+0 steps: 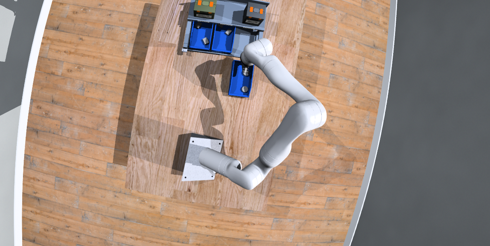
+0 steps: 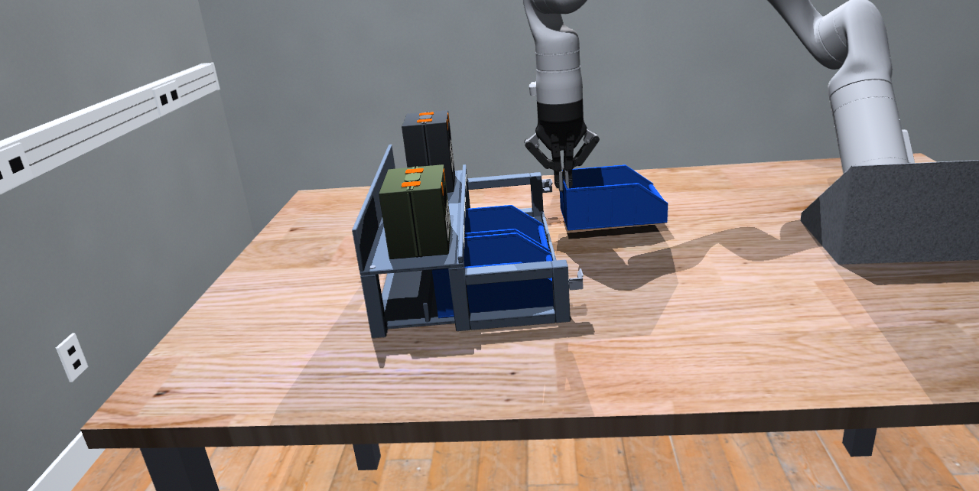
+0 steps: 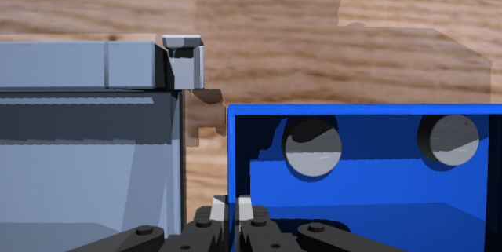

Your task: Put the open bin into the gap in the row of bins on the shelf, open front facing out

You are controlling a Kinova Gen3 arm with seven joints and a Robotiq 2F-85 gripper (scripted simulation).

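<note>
Right now the round grey part is 6 cm below my hand, 5 cm behind it and 2 cm to the right of it. From my hand the other things lie so: green box: 24 cm ahead, 21 cm to the left, 6 cm above; then dark box: 22 cm ahead, 7 cm above, 2 cm to the right; then shelf: 16 cm ahead, 10 cm to the left, 3 cm below.
</note>
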